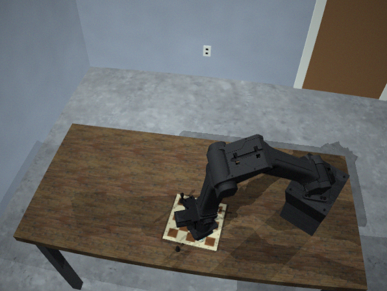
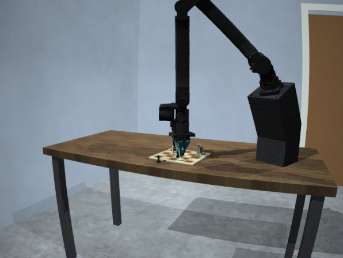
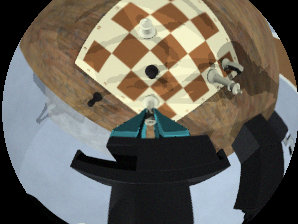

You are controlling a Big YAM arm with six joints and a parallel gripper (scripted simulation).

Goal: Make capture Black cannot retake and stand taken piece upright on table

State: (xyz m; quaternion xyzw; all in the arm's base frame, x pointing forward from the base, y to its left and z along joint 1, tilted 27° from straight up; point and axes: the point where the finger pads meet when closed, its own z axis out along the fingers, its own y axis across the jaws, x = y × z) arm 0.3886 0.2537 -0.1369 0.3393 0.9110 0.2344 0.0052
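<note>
My gripper is now 5 cm short of the chessboard, 7 cm to the left of it and 3 cm above it. Also, from my hand: tall black piece (14 cm ahead, 14 cm to the right); then tall white piece (2 cm behind, 12 cm to the right).
</note>
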